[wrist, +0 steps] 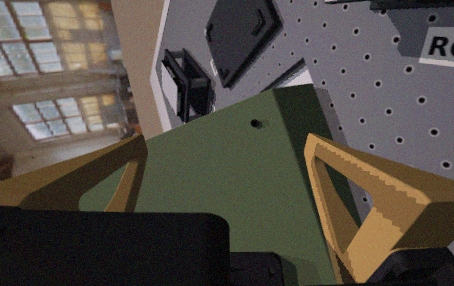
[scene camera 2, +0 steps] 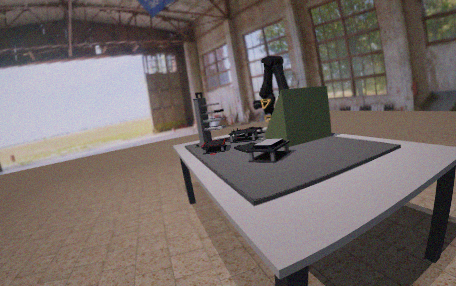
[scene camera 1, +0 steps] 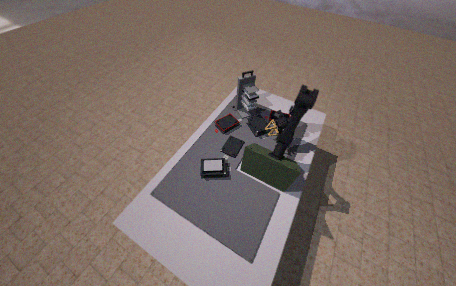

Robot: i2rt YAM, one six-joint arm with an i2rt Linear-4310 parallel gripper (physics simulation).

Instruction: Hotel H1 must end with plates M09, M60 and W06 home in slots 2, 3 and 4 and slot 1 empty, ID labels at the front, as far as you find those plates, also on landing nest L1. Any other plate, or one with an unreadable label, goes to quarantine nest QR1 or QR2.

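Pixels of known places: gripper, fingertip midpoint: (wrist: 225,142) (scene camera 2: 265,115) (scene camera 1: 266,132); arm's base at its link origin: (scene camera 2: 298,110) (scene camera 1: 276,156).
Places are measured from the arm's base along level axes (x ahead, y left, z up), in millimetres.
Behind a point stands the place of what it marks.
Observation:
My gripper (scene camera 1: 272,128) @[x 146, y -144, z -11 mm] (scene camera 2: 265,104) (wrist: 225,142) @[x 146, y -144, z -11 mm] is open and empty, its two yellow fingers wide apart beside the green block. Hotel H1 (scene camera 1: 242,95) @[x 488, y -350, z 8 mm] (scene camera 2: 202,122) @[x 488, y -345, z 0 mm], a grey tower, stands at the far end with several light plates stacked at different heights; their labels are too small to read. A white-topped plate (scene camera 1: 214,165) @[x 300, y 248, z -91 mm] (scene camera 2: 270,143) @[x 319, y 292, z -92 mm] (wrist: 170,90) @[x 301, y 243, z -92 mm] lies on a raised black nest; no ID is readable. One red-rimmed nest (scene camera 1: 227,123) @[x 466, y -119, z -116 mm] (scene camera 2: 215,145) @[x 486, y -49, z -117 mm] stands near the hotel. Another red-edged thing (scene camera 1: 286,115) @[x 123, y -501, z -114 mm] is partly hidden by the arm. Which nest is which cannot be told.
The tall green block (scene camera 1: 269,167) @[x -3, y 117, z 35 mm] (scene camera 2: 305,115) @[x 31, y 121, z -22 mm] (wrist: 215,165) @[x 126, y -29, z -47 mm] stands at the arm's base. A dark square pad (scene camera 1: 233,146) @[x 307, y 18, z -144 mm] (wrist: 242,37) @[x 289, y -6, z -144 mm] lies between the white-topped plate and the red-rimmed nest. A black raised stand (scene camera 1: 258,125) @[x 249, y -238, z -96 mm] (scene camera 2: 245,134) @[x 217, y -378, z -137 mm] stands between hotel and arm.

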